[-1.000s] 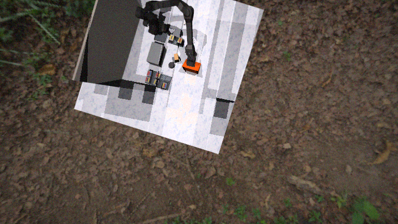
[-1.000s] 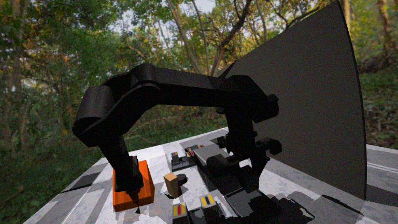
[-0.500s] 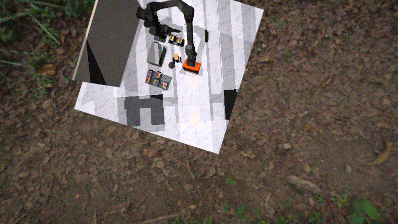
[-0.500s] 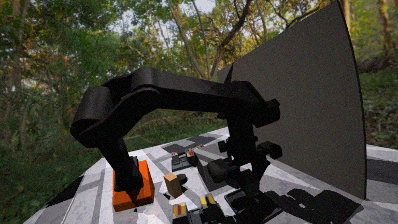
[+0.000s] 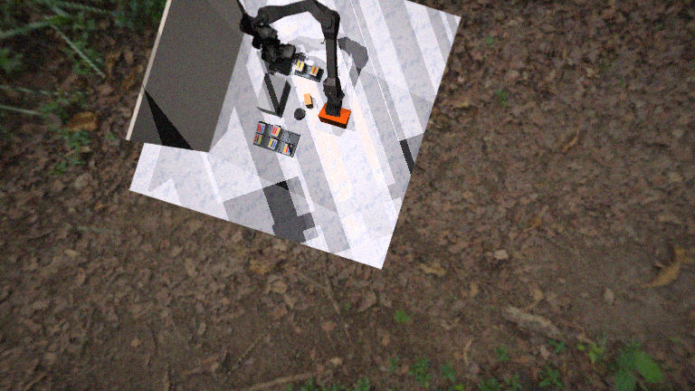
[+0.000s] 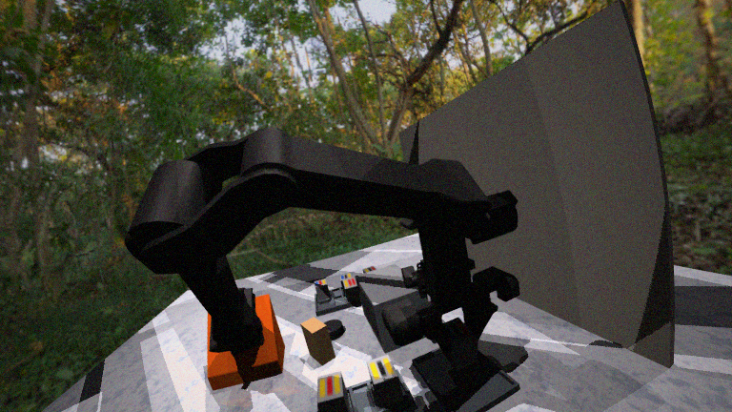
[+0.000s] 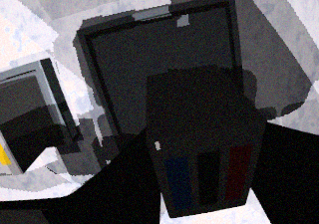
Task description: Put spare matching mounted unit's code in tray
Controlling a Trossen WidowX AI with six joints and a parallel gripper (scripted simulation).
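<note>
Now: gripper tip 40 mm above the flat dark tray. From my gripper tip the other things lie so: rack 140 mm behind, 40 mm to the left, 30 mm below; grey spare 30 mm above; mounted unit 210 mm to the left, 10 mm behind, 10 mm above.
</note>
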